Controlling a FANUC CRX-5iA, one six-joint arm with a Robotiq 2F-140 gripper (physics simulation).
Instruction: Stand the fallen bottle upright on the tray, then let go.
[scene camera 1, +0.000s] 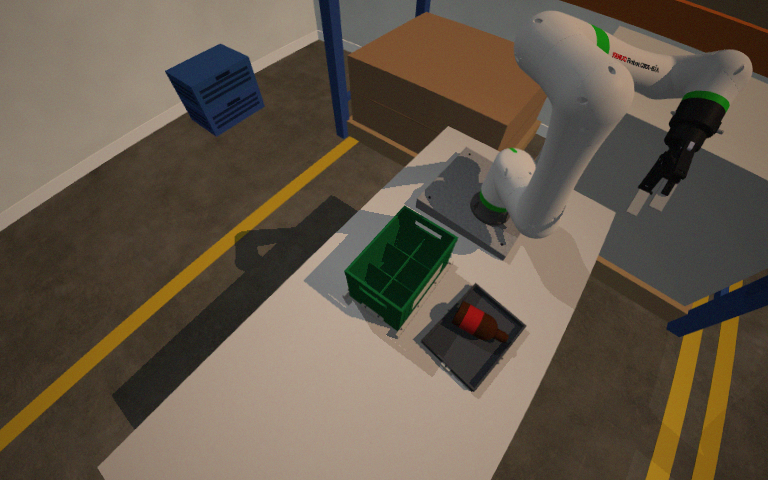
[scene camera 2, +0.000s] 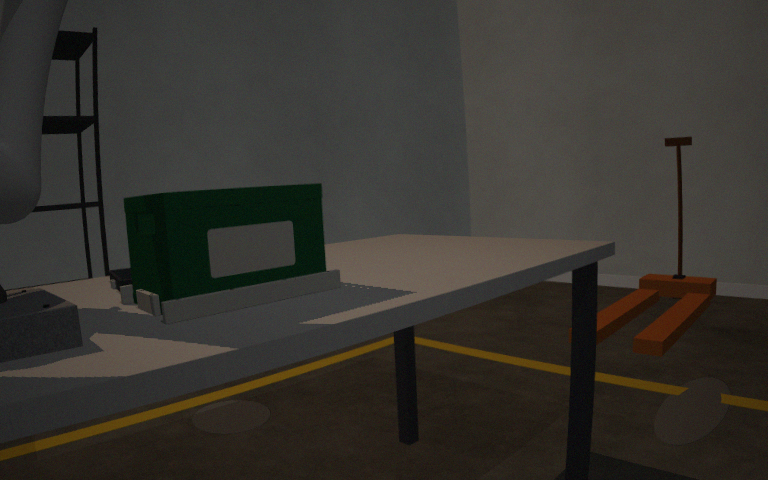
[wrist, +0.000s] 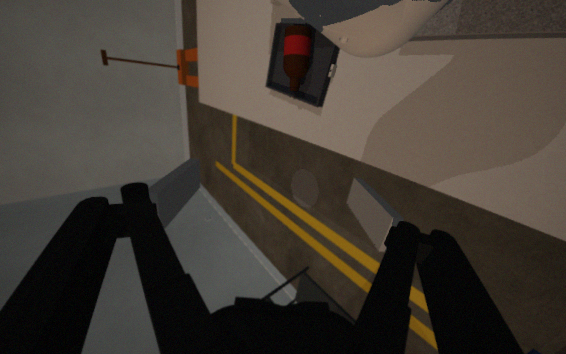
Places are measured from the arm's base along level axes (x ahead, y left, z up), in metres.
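Where they show: gripper, fingertip midpoint: (scene camera 1: 641, 211) (wrist: 277, 182); arm's base, link origin: (scene camera 1: 490, 208).
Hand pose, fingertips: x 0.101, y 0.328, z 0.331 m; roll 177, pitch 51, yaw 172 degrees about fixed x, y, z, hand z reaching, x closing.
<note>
Things, the pixels of their top centre, and the offset from my fingertips. Level surfaces: height alone.
- brown bottle with a red label, top centre: (scene camera 1: 485, 321) (wrist: 286, 59) 0.194 m right, 0.317 m ahead, 0.286 m down
- dark tray, top centre: (scene camera 1: 475, 332) (wrist: 295, 62) 0.199 m right, 0.340 m ahead, 0.339 m down
- green divided crate, top centre: (scene camera 2: 221, 190) (scene camera 1: 403, 253) 0.473 m right, 0.299 m ahead, 0.190 m down
- table, surface height: 0.365 m down
A brown bottle with a red label (scene camera 1: 477, 323) (wrist: 297, 52) lies on its side in the dark tray (scene camera 1: 450, 370) (wrist: 272, 62). In scene camera 1 its neck points to the lower right, toward the tray's right wall. In scene camera 2 the bottle does not show. My gripper (scene camera 1: 649, 204) (wrist: 277, 182) is open and empty. It is up in the air beyond the table's edge, well away from the tray and the bottle.
A green divided crate (scene camera 1: 408, 257) (scene camera 2: 243, 243) stands on the table (scene camera 1: 271, 396) (scene camera 2: 470, 260) beside the tray. The arm's base plate (scene camera 1: 453, 192) is behind the crate. Large brown boxes (scene camera 1: 441, 62) stand behind the table, near a blue post (scene camera 1: 335, 73).
</note>
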